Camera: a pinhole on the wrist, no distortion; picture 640 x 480 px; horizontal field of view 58.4 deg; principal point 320.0 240.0 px. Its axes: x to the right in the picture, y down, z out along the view. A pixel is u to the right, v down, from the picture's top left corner.
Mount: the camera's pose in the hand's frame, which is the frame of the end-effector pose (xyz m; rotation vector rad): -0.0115 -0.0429 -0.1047 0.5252 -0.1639 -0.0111
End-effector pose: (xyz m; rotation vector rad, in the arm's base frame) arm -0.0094 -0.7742 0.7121 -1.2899 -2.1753 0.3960
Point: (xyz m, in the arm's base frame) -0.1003 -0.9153 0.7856
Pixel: 203 16
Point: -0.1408 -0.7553 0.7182
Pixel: outside the picture
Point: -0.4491 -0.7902 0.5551
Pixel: 541 330
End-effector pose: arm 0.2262 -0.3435 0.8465 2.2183 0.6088 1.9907
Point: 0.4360 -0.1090 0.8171
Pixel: 547 336
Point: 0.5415 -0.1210 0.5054
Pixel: 201 323
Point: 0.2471 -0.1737 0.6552
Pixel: 173 122
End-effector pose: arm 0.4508 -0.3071 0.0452 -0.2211 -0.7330 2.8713
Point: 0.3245 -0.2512 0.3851
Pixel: 577 328
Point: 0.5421 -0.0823 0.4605
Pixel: 318 74
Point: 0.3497 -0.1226 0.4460
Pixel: 543 155
